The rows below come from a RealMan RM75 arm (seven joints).
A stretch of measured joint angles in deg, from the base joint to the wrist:
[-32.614, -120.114, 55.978, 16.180, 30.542, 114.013, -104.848]
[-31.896, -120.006, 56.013, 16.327, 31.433, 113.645, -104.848]
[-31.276, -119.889, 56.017, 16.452, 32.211, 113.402, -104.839]
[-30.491, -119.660, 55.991, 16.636, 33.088, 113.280, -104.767]
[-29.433, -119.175, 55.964, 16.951, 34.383, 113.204, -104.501]
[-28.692, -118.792, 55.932, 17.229, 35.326, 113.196, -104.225]
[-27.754, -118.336, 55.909, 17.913, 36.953, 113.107, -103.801]
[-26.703, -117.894, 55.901, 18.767, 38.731, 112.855, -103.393]
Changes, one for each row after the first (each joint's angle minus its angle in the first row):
[0.718, 0.108, 0.035, 0.147, 0.891, -0.368, 0.000]
[1.338, 0.225, 0.039, 0.272, 1.669, -0.611, 0.009]
[2.123, 0.454, 0.013, 0.456, 2.546, -0.733, 0.081]
[3.181, 0.939, -0.014, 0.771, 3.841, -0.809, 0.347]
[3.922, 1.322, -0.046, 1.049, 4.784, -0.817, 0.623]
[4.860, 1.778, -0.069, 1.733, 6.411, -0.906, 1.047]
[5.911, 2.220, -0.077, 2.587, 8.189, -1.158, 1.455]

